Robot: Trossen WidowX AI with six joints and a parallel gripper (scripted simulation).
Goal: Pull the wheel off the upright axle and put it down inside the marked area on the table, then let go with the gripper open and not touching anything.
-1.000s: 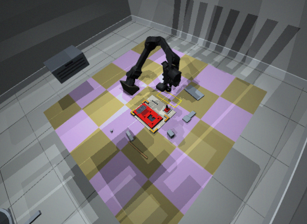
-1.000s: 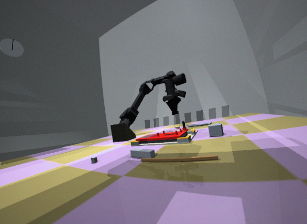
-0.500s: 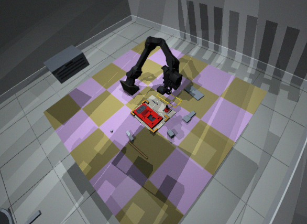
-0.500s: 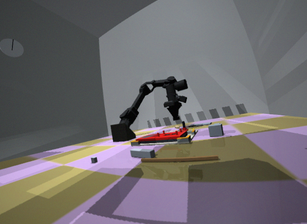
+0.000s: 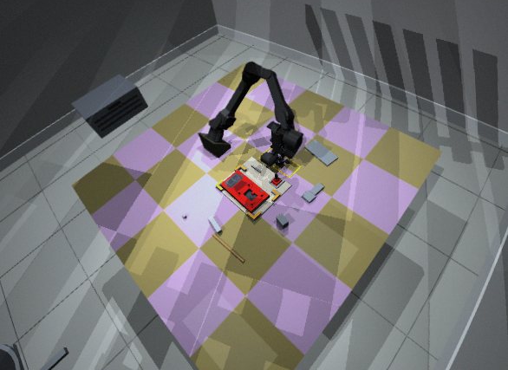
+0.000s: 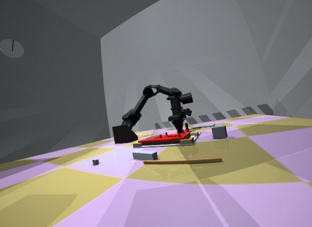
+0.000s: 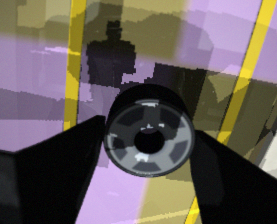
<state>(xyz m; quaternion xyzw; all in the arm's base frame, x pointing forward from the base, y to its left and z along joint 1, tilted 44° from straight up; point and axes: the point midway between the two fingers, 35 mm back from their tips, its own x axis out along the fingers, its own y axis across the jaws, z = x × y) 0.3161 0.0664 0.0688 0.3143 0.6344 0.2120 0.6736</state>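
Right now my gripper tip is right at the wheel. Round my gripper tip: tiny cube (18 cm behind, 46 cm to the right); tan block (3 cm behind, 18 cm to the left); thin wooden stick (6 cm ahead, 46 cm to the right, 1 cm below).
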